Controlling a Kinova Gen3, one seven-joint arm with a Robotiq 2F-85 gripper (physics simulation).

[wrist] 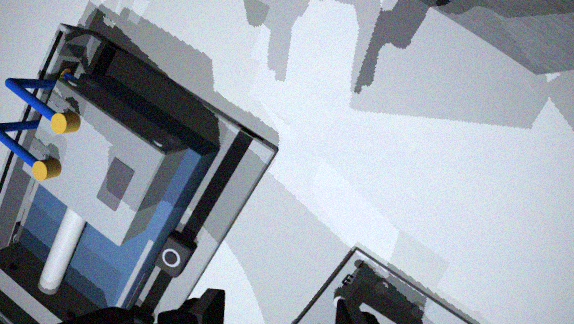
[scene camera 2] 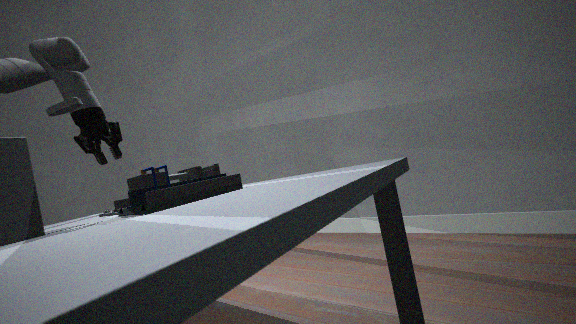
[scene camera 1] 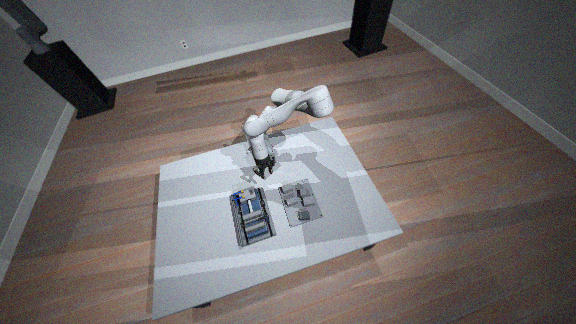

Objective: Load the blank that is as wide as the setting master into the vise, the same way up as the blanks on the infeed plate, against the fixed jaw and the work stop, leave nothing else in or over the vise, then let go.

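Places are measured from the arm's base along level axes (x back, y down, z right), in millimetres.
Pixels of known places: gripper, fingertip midpoint: [wrist: 279,318] [scene camera 2: 111,161] [scene camera 1: 267,176].
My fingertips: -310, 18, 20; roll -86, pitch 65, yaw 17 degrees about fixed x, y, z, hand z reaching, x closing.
For each thing: its middle in the pictures, then the offset to it from my fingertips, as dx, dy, dz. "spot": a spot on its surface instead. Level surfaces: height alone.
- vise, body centre: [wrist: 74,248] [scene camera 2: 183,185] [scene camera 1: 251,212] -114, +112, +152
- grey block, body centre: [wrist: 101,158] [scene camera 2: 148,181] [scene camera 1: 247,195] -19, +84, +142
- white rod, body centre: [wrist: 63,246] [scene camera 2: 174,177] -96, +84, +146
- darker block, body centre: [scene camera 1: 304,215] -239, +141, -113
- white table, surface height: dy +162
- dark stop block with a white ring, surface spot: [wrist: 171,256] spot: -75, +124, +79
The vise [scene camera 1: 273,234] [scene camera 2: 195,192] [wrist: 112,260] lies on the table, with a blue bed, a grey block [wrist: 100,160] carrying blue pipes with yellow ends, and a white rod [wrist: 62,250]. Its far jaw area is cut off in the wrist view. The infeed plate [scene camera 1: 295,222] [wrist: 322,305] lies beside it with several grey blanks and a darker block [scene camera 1: 303,215]; their widths cannot be told, nor which piece is the setting master. My gripper [scene camera 1: 264,175] [scene camera 2: 110,158] [wrist: 280,312] is half open and empty, high above the table, off the pipe end of the vise.
The white table [scene camera 1: 195,235] [scene camera 2: 200,220] [wrist: 450,175] carries both fixtures, which stand a short gap apart. A dark stop block with a white ring [wrist: 171,256] sits on the vise's side rail. Dark pedestals [scene camera 1: 75,75] [scene camera 1: 370,27] stand on the floor beyond the table.
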